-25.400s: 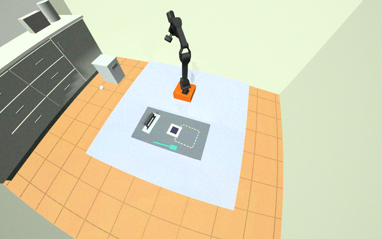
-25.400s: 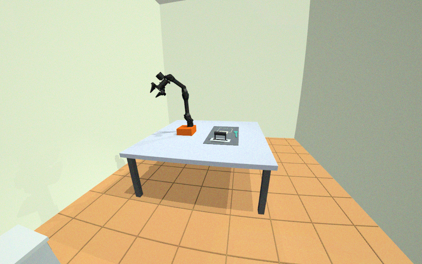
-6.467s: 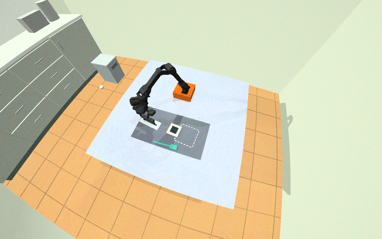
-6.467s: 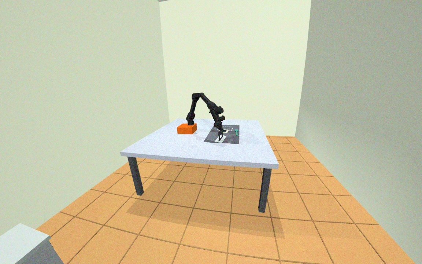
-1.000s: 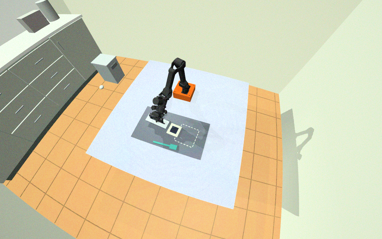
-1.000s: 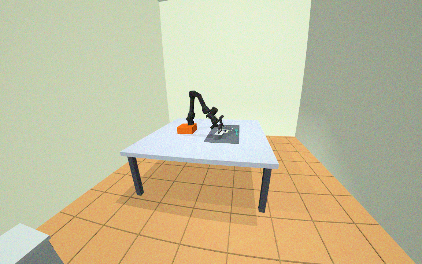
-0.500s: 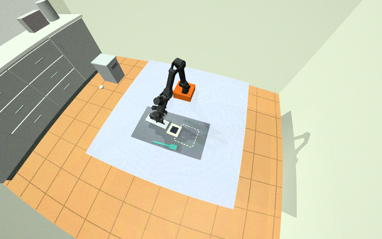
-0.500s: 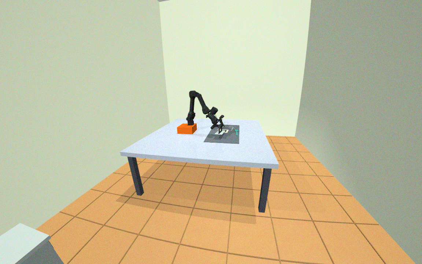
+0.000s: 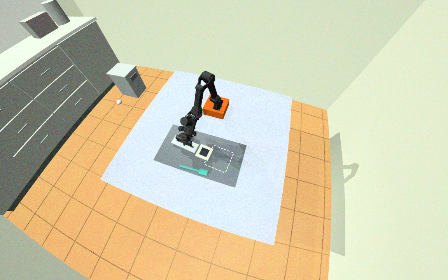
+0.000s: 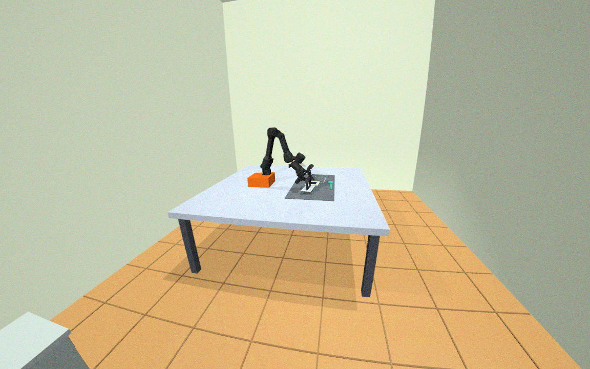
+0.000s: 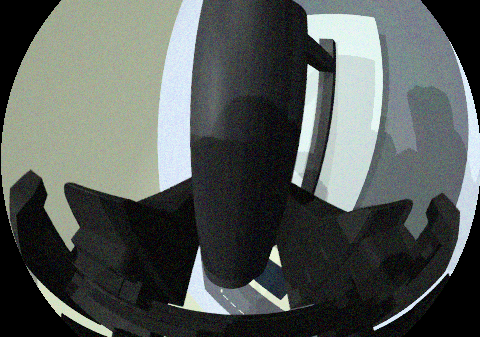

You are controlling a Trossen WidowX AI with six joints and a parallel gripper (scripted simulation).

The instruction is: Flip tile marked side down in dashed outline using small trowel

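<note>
Right now the grey mat is 11 cm to the left of my gripper tip and 8 cm below it. The rest, counted from my gripper tip: teal trowel: 14 cm to the left, 13 cm ahead, 6 cm below; then square tile: 14 cm to the left, 6 cm below, 2 cm behind.
</note>
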